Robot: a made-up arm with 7 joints.
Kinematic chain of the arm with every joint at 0, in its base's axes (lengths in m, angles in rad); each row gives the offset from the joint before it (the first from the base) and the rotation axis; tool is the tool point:
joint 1: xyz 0 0 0.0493 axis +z
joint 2: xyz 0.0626 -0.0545 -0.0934 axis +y
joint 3: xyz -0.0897 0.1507 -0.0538 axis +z
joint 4: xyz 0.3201 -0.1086 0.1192 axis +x
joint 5: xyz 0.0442 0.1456 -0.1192 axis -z
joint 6: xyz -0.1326 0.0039 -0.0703 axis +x
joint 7: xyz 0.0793 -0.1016 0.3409 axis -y
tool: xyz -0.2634 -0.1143 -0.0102
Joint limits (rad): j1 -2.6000..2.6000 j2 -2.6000..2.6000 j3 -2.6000..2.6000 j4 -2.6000..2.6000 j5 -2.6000..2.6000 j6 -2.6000..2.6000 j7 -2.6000..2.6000
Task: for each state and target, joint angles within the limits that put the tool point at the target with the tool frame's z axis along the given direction. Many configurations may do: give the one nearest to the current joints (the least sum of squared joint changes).
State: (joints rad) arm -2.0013 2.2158 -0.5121 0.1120 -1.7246 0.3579 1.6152
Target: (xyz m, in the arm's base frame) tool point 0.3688 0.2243 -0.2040 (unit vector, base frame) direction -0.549 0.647 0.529
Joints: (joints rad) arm -2.5091 2.6000 -0.2787 0.2759 -1.5939 0.5656 1.7618
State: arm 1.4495 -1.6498 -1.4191 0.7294 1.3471 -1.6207 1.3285
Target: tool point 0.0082 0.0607 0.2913 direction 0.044 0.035 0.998
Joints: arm 1.8026 -1.0632 -0.8219 0.2425 2.0189 -0.7267 1.1524
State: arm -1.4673 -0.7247 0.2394 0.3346 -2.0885 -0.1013 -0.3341
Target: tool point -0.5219 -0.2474 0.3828 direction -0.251 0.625 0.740
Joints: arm -1.8084 -0.7366 -0.4819 0.6711 -1.8864 0.3700 -0.2359
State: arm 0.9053 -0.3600 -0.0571 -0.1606 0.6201 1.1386 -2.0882
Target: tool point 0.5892 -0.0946 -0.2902 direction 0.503 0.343 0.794
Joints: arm 0.7955 -0.8396 -0.1912 -0.2002 0.4347 1.7783 -2.0674
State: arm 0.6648 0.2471 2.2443 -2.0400 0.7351 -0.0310 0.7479
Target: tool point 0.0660 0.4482 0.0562 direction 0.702 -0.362 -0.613
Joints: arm 0.4185 -0.0891 2.2294 -2.2770 0.9710 0.6678 0.9632
